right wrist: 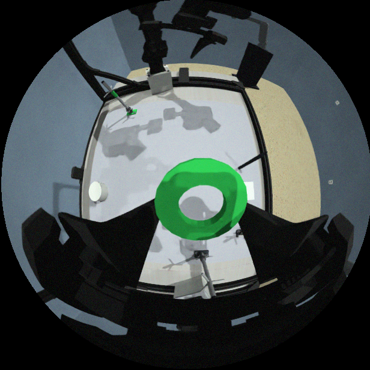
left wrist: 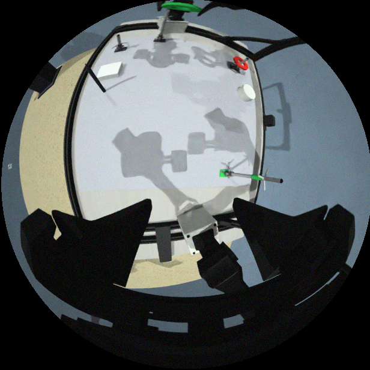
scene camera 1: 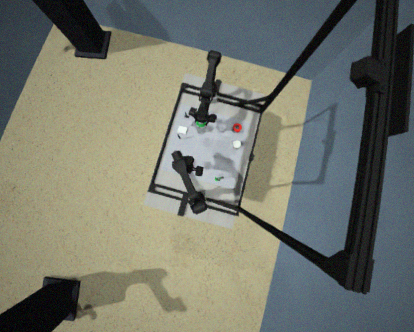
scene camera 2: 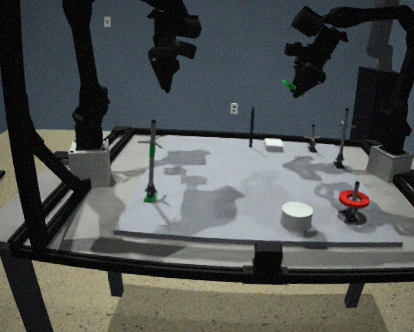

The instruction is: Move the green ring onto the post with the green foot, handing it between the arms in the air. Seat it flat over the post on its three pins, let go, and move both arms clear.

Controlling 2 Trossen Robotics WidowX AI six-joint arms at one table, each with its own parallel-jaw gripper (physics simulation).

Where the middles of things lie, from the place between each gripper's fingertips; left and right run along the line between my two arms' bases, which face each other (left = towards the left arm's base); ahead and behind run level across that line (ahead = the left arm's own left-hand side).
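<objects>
Green ring [right wrist: 198, 171]: my left hand is 20 mm past it, 340 mm to the left of it and 20 mm below it.
My right hand is 2 cm below the green ring.
</objects>
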